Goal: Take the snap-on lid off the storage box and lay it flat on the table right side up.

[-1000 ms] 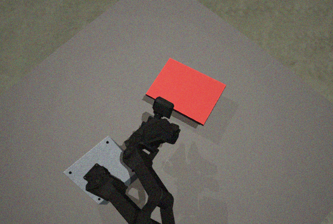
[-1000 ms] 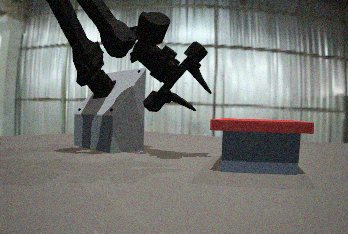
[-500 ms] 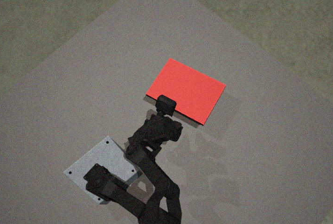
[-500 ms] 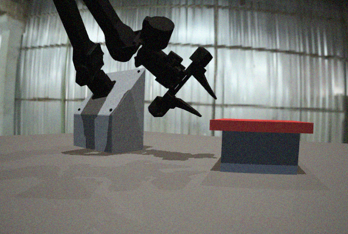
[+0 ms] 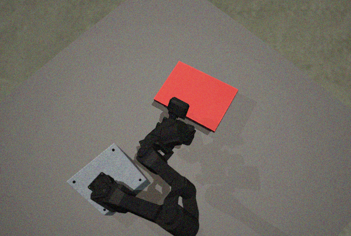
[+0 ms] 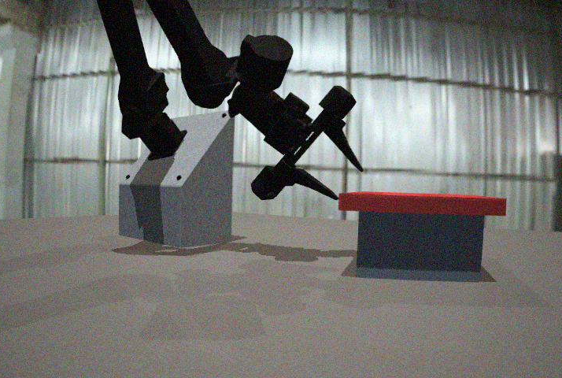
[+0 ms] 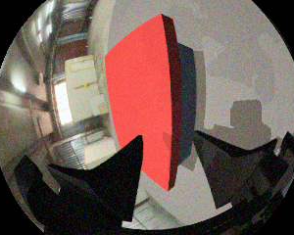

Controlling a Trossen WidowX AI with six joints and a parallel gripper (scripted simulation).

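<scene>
Right now my gripper tip is 90 mm short of the lid, 20 mm to the right of it and 10 mm above it. Round my gripper tip: storage box (90 mm ahead, 60 mm below, 20 mm to the left).
</scene>
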